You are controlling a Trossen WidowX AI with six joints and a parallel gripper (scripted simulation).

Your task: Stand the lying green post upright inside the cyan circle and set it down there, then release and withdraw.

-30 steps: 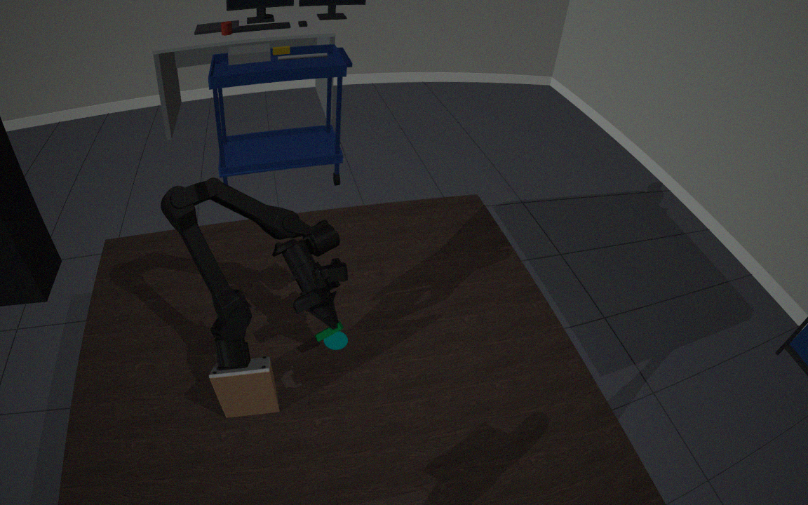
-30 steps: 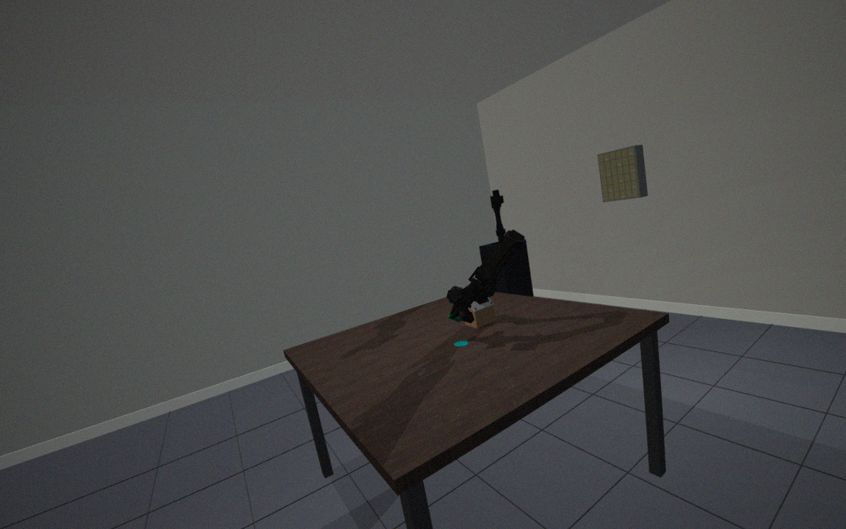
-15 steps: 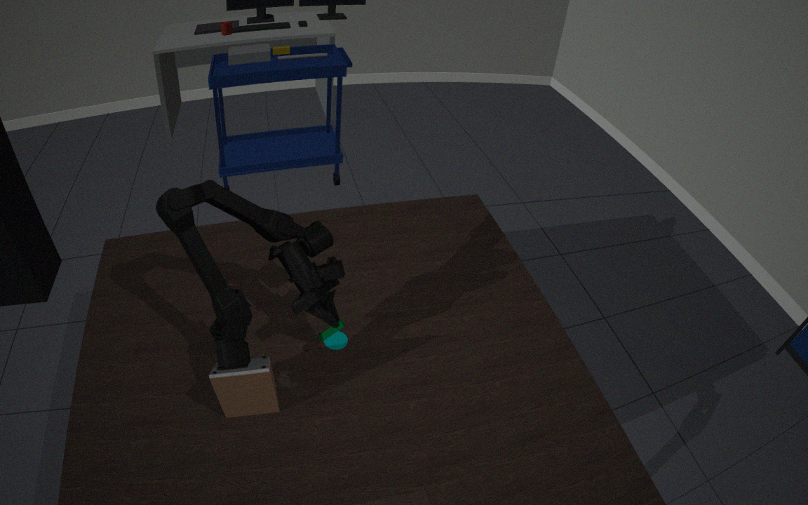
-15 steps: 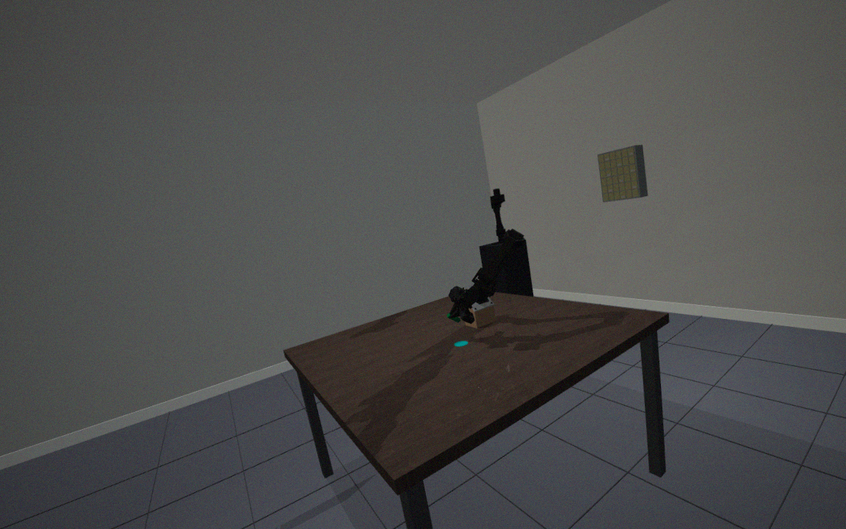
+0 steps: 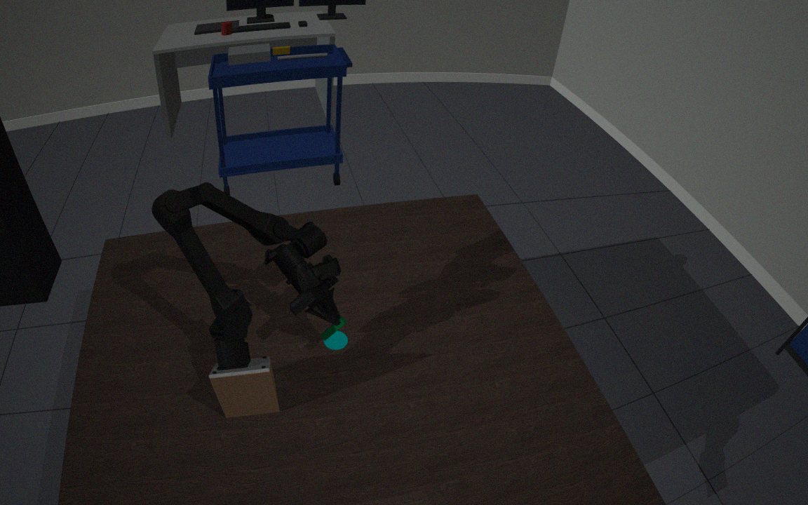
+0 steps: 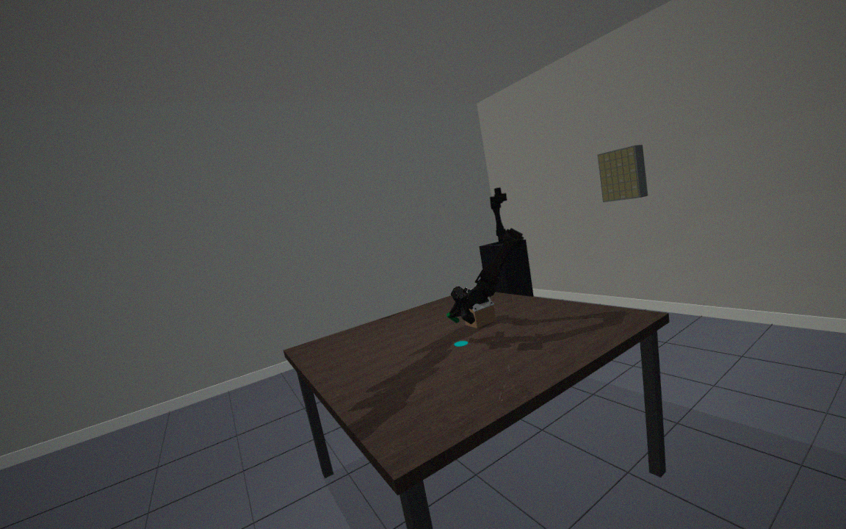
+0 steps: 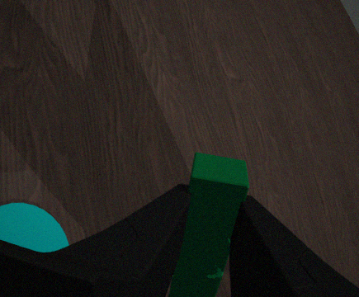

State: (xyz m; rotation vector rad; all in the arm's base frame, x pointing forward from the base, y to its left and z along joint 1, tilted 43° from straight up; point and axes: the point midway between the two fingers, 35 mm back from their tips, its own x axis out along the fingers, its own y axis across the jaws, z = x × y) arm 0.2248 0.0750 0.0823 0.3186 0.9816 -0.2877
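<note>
The cyan circle lies 5 cm to the left of my gripper tip and 12 cm below it. Also, from my gripper tip: green post (1 cm behind, 1 cm below).
</note>
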